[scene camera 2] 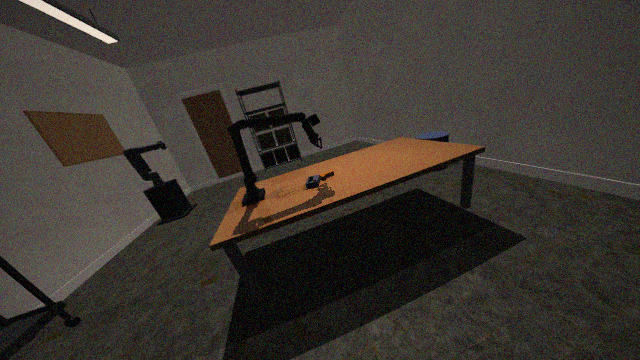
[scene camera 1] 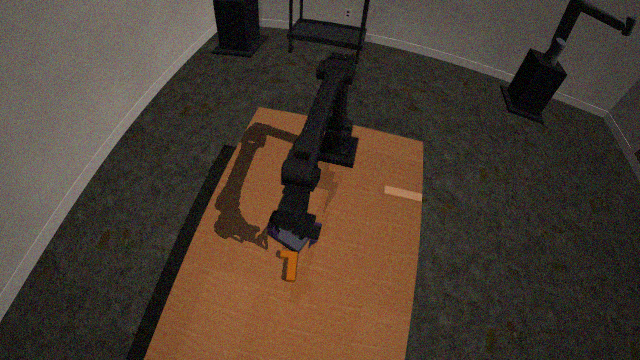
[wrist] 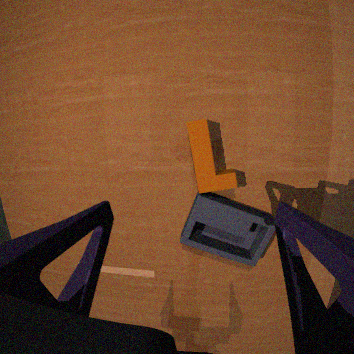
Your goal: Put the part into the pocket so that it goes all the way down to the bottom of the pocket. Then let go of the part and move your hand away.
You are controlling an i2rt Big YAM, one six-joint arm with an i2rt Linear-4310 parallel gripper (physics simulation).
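Frame: origin at the arm's base, x back, y right, z up, level; millimetres.
Seen in the pictures: gripper, fingertip midpoint: (scene camera 2: 319, 147) (scene camera 1: 292, 243) (wrist: 191, 210); arm's base, origin of the base link: (scene camera 2: 253, 194) (scene camera 1: 338, 147).
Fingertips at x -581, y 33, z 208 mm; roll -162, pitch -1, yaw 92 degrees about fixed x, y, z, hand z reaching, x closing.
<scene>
Offsets run from my fingertips to a thing's middle. "pt": to the spot under its first point. Level surfaces: height alone.
An orange L-shaped part @(dx -3, dy +23, dz -221 mm) (scene camera 1: 291, 267) (scene camera 2: 328, 176) (wrist: 202, 160) lies outside the pocket, beside the long edge of a blue-grey block @(dx +123, dy +55, dz -218 mm) (scene camera 1: 292, 240) (scene camera 2: 313, 181) (wrist: 220, 209). Its short leg is at the block's end; whether they touch is not clear. The block's recessed pocket @(pt dx +145, dy +55, dz -231 mm) (wrist: 225, 236) shows in the wrist view with its dark inner walls and no part in it. My gripper (scene camera 2: 319, 143) (wrist: 191, 210) is open and empty, high above the table, its fingers on either side of the block in the wrist view. In scene camera 1 the arm hides part of the block.
The arm's base (scene camera 1: 340, 150) (scene camera 2: 253, 196) stands at one end of the wooden table @(dz -237 mm) (scene camera 1: 360, 280) (scene camera 2: 400, 155). A pale strip (scene camera 1: 403, 193) (wrist: 127, 272) lies on the table top. Another arm on a pedestal (scene camera 1: 537, 82) (scene camera 2: 167, 201) stands off the table, on the floor.
</scene>
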